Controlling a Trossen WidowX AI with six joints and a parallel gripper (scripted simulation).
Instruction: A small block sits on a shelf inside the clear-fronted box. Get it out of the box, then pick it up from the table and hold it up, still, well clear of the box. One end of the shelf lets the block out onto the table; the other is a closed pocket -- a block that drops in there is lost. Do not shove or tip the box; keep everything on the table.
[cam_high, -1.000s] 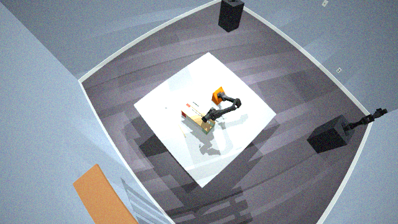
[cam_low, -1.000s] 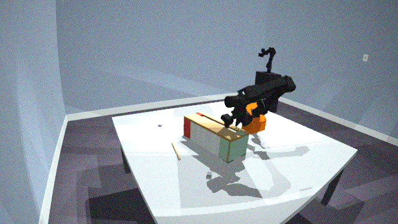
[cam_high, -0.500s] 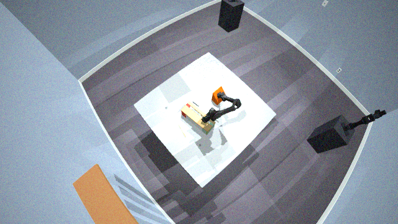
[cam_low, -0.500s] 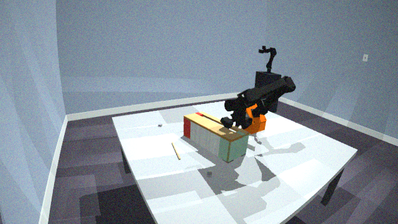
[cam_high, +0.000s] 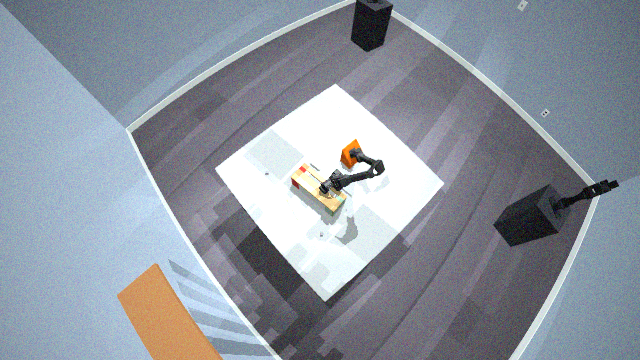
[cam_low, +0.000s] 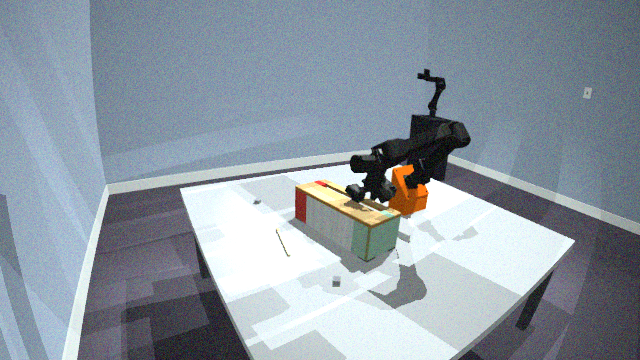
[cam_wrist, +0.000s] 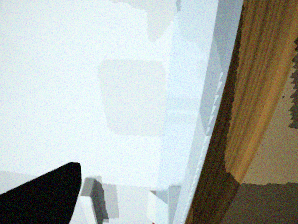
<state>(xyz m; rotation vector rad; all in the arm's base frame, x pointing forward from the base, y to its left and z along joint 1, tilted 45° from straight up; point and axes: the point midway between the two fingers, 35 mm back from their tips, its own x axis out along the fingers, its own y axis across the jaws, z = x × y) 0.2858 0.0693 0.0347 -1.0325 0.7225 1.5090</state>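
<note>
My gripper tip is 5 cm short of the tan block and 1 cm to the left of it. Round my gripper tip: thin wooden stick 29 cm ahead, 9 cm below, 2 cm to the right; then box 4 cm ahead, 3 cm below, 2 cm to the right.
</note>
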